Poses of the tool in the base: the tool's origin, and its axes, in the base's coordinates. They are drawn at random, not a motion.
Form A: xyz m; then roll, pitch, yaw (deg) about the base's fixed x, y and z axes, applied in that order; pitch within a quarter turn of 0, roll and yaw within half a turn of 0.
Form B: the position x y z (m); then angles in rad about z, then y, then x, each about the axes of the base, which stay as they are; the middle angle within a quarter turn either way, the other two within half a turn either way. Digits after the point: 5 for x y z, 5 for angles.
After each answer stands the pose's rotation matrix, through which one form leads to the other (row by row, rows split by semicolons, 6 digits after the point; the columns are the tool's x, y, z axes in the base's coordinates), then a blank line. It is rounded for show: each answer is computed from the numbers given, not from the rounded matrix.
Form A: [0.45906 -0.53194 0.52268 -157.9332 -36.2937 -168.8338]
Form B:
[0.45906 -0.53194 0.52268 2.67565 -0.48412 2.57536]
-0.790736 -0.397639 -0.465425; -0.156085 0.866138 -0.474808; 0.591925 -0.302801 -0.746952

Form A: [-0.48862 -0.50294 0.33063 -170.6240 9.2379 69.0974]
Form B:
[-0.48862 -0.50294 0.33063 -1.20244 -0.21025 3.04960]
0.352153 0.912377 -0.208701; 0.922072 -0.376446 -0.089842; -0.160534 -0.160800 -0.973844

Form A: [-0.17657 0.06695 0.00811 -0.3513 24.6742 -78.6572]
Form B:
[-0.17657 0.06695 0.00811 -1.39040 0.08823 0.42211]
0.178721 0.979946 0.088115; -0.890948 0.199184 -0.408091; -0.417458 -0.005571 0.908679

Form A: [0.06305 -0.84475 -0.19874 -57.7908 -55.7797 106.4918]
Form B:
[0.06305 -0.84475 -0.19874 1.79206 -0.75623 1.14607]
-0.159646 -0.709694 -0.686183; 0.539240 0.519538 -0.662797; 0.826881 -0.475831 0.299753

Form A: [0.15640 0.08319 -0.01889 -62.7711 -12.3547 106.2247]
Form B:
[0.15640 0.08319 -0.01889 2.07686 -0.97272 0.65377]
-0.272935 -0.492482 -0.826419; 0.937937 0.054835 -0.342442; 0.213963 -0.868594 0.446951

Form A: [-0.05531 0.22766 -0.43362 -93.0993 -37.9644 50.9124]
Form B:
[-0.05531 0.22766 -0.43362 -0.71232 -0.85425 -1.63574]
0.497088 0.429269 -0.754077; 0.611937 0.442698 0.655402; 0.615172 -0.787240 -0.042626

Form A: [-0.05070 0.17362 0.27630 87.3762 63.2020 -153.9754]
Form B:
[-0.05070 0.17362 0.27630 2.04923 -0.49498 -1.54734]
-0.405133 -0.781171 -0.475015; -0.197812 -0.432361 0.879735; -0.892602 0.450374 0.020639

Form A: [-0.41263 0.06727 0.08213 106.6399 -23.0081 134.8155]
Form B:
[-0.41263 0.06727 0.08213 -2.51759 0.64448 -1.90680]
-0.648757 0.467088 0.600786; 0.652949 -0.063827 0.754708; 0.390861 0.881904 -0.263576

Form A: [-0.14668 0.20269 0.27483 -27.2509 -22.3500 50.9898]
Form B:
[-0.14668 0.20269 0.27483 0.78455 -0.60479 -0.03105]
0.582173 -0.581191 -0.568588; 0.718662 0.694891 0.025539; 0.380263 -0.423491 0.822226

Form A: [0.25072 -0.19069 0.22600 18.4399 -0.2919 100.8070]
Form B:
[0.25072 -0.19069 0.22600 1.76942 0.31688 -0.05745]
-0.187499 -0.931529 0.311606; 0.982252 -0.179457 0.054561; 0.005095 0.316306 0.948644

